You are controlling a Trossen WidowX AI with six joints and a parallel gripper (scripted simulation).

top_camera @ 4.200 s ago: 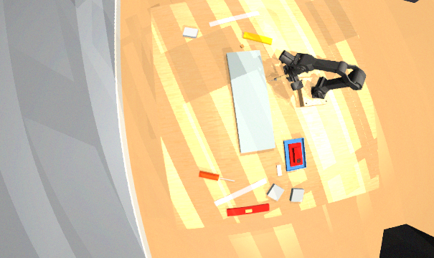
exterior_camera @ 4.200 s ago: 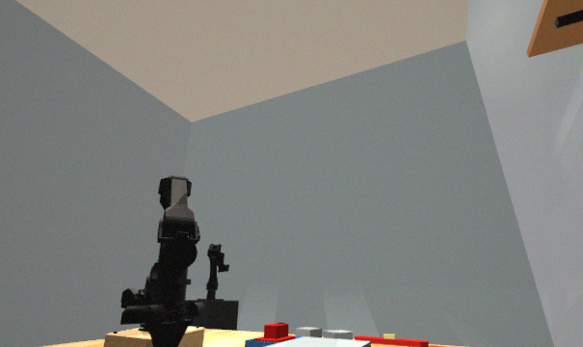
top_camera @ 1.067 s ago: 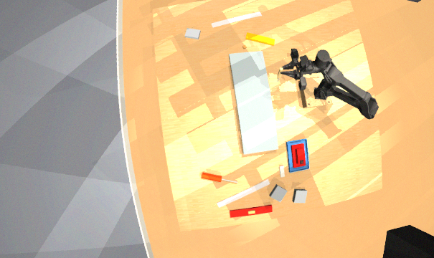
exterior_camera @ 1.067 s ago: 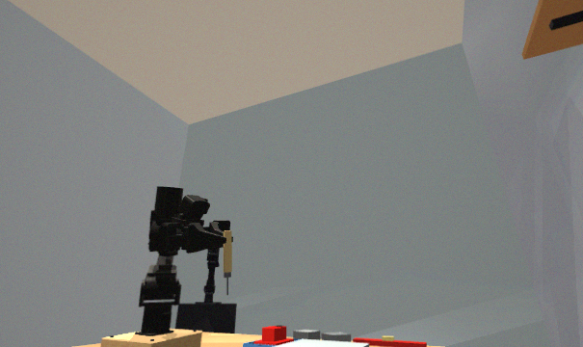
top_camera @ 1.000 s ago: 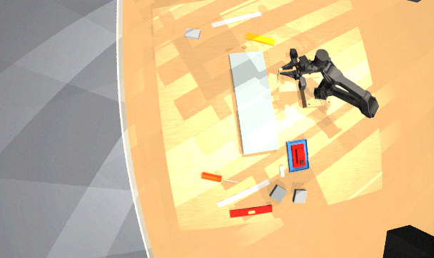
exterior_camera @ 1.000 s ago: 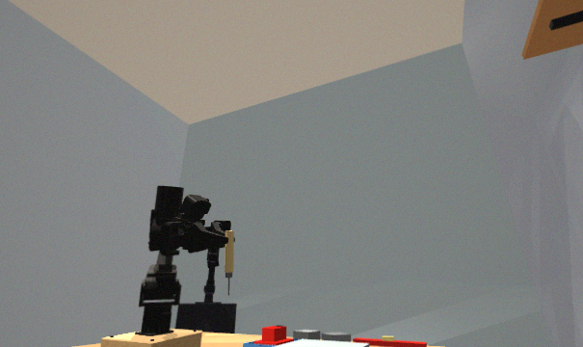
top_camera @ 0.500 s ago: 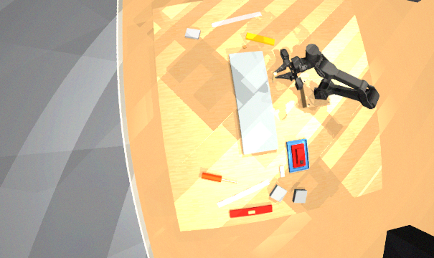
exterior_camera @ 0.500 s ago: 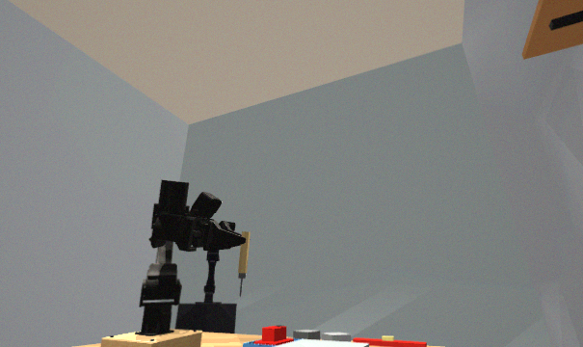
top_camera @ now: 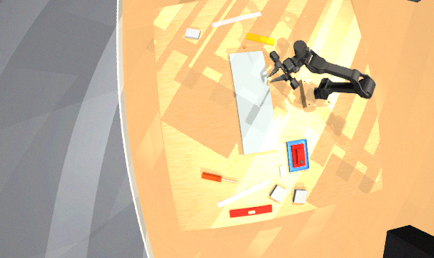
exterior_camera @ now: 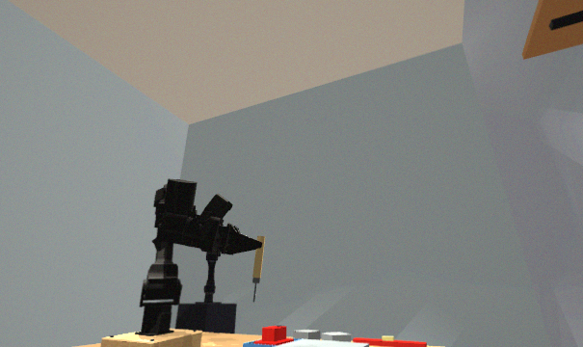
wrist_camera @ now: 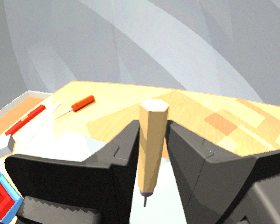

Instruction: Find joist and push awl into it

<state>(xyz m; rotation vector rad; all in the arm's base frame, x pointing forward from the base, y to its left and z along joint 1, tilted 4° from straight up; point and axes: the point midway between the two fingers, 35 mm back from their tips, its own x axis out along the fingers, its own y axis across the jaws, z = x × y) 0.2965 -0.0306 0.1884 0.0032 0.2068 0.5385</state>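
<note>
Now: the thin awl 5 cm below my gripper tip and 1 cm behind it. Also, from my gripper tip: blue tray (35 cm to the left, 22 cm below, 21 cm behind); red stud finder (37 cm to the left, 21 cm behind, 19 cm below); yellow bar (29 cm to the right, 23 cm below, 3 cm behind).
</note>
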